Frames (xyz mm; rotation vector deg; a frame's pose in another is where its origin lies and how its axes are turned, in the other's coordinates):
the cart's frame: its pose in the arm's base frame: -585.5 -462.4 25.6 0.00 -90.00 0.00
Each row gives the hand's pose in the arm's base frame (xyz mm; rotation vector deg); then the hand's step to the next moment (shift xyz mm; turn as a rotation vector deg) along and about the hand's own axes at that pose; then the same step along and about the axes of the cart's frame.
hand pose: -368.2 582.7 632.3 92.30 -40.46 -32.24
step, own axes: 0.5 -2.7 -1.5 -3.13 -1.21 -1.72
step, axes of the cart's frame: -2.4 0.9 -1.8 -1.02 3.54 0.80
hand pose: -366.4 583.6 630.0 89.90 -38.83 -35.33
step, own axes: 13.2 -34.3 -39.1 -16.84 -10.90 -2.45
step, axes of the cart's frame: -30.2 19.4 -39.9 -10.55 14.73 8.96
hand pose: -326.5 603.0 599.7 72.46 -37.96 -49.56
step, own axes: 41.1 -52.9 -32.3 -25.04 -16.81 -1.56
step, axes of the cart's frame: -59.7 -21.7 -38.7 -15.87 20.75 15.15
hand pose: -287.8 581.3 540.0 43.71 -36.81 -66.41
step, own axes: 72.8 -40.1 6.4 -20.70 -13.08 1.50
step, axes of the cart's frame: -24.3 -79.5 6.9 -10.81 16.79 14.25
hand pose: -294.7 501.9 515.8 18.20 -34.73 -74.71
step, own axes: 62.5 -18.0 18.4 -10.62 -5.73 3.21
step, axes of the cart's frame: 19.9 -62.5 16.4 -3.05 9.14 7.95
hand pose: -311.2 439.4 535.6 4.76 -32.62 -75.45
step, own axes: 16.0 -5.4 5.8 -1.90 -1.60 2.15
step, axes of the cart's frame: 8.5 -14.8 5.2 0.60 1.89 2.62
